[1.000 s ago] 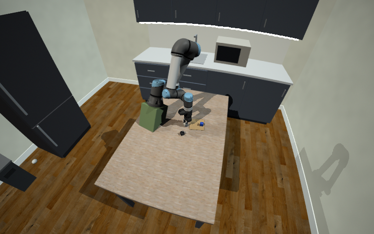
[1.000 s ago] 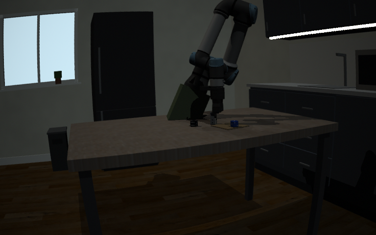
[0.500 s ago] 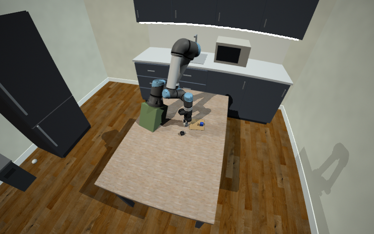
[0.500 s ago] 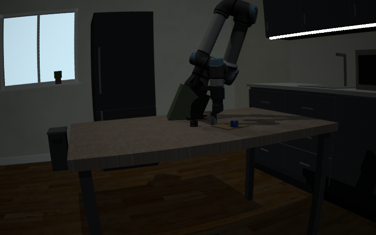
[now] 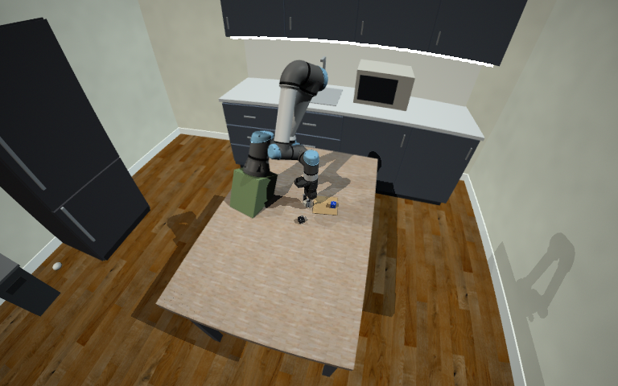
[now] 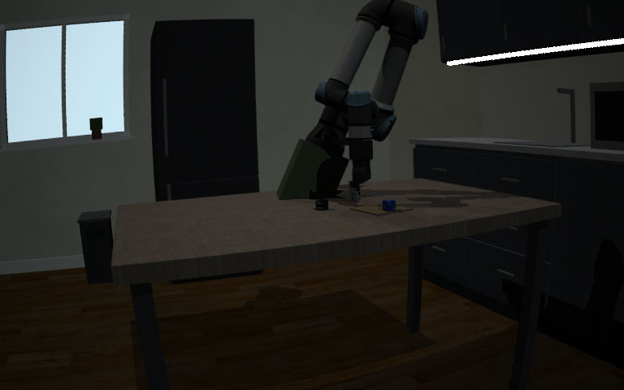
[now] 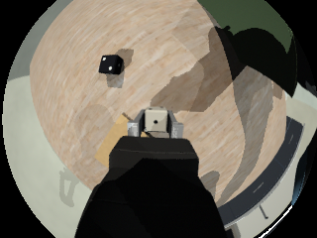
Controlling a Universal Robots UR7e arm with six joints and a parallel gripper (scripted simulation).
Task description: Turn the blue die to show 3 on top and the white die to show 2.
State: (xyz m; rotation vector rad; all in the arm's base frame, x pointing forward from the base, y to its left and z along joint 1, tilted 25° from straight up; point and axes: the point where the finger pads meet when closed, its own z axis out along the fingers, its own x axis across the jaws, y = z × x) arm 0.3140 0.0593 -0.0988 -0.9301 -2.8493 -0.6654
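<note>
The black die lies 11 cm to the right of my hand, 2 cm below it and 2 cm ahead of it. Also, from my hand: white die: 1 cm below; then blue die: 14 cm ahead, 6 cm to the left, 2 cm below; then tan mat: 10 cm ahead, 5 cm to the left, 3 cm below.
</note>
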